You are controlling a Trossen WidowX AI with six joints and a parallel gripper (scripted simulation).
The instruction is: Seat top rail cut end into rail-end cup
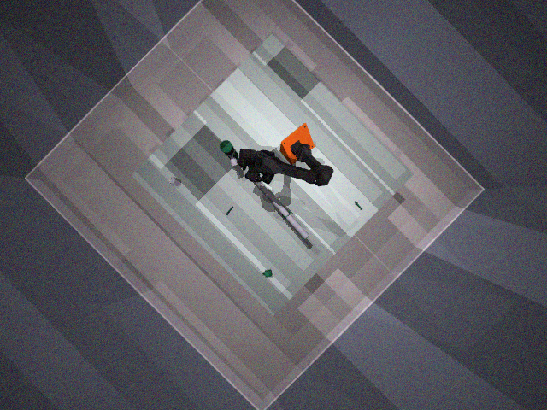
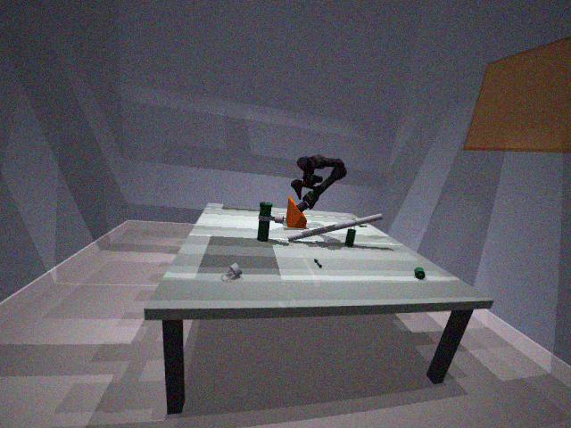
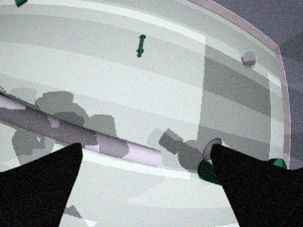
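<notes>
Right now my gripper tip is 150 mm to the left of the grey rail-end cup, 110 mm above it and 20 mm short of it. Round my gripper tip: small green post 290 mm to the left, 130 mm below, 20 mm behind; then small grey ring fitting 410 mm ahead, 330 mm to the right, 220 mm below.
</notes>
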